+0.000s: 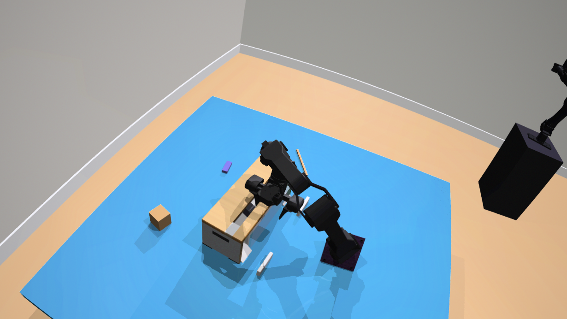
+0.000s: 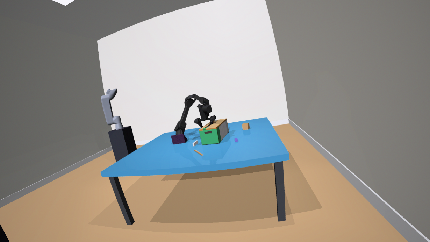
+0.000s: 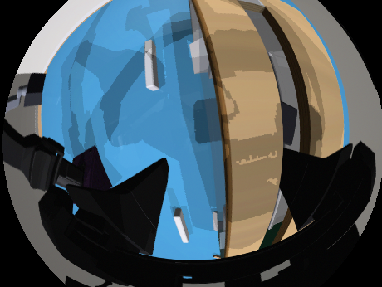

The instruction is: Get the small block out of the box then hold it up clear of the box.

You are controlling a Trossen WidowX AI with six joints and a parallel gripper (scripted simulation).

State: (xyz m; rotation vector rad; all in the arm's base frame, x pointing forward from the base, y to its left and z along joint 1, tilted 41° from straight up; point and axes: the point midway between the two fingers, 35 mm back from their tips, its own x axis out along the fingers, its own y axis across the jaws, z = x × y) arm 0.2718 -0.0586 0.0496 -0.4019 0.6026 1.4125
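The box is 30 mm ahead of my gripper tip, 20 mm to the right of it and 30 mm below it. The rest, counted from my gripper tip: tan cube (340 mm ahead, 140 mm to the left, 60 mm below); tan stick (30 mm behind, 400 mm to the right, 90 mm below).
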